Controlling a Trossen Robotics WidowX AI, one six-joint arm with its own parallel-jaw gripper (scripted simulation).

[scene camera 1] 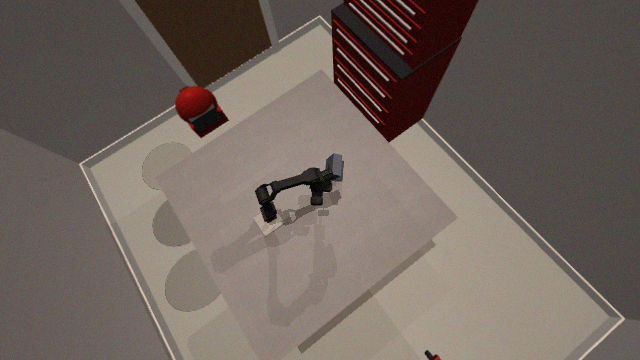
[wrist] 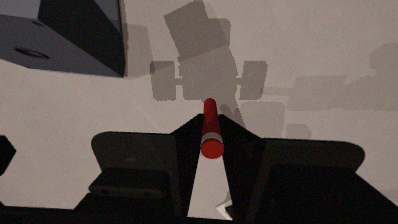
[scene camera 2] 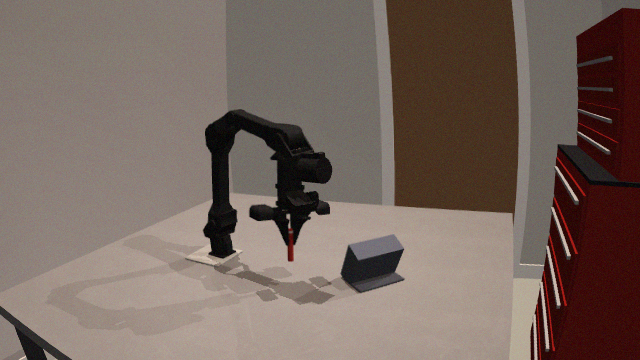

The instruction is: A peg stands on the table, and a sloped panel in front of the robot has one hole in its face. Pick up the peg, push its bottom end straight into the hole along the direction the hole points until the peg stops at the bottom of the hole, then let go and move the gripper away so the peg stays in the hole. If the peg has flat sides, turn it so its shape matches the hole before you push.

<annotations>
gripper: holds a red peg [wrist: 211, 143]
</annotations>
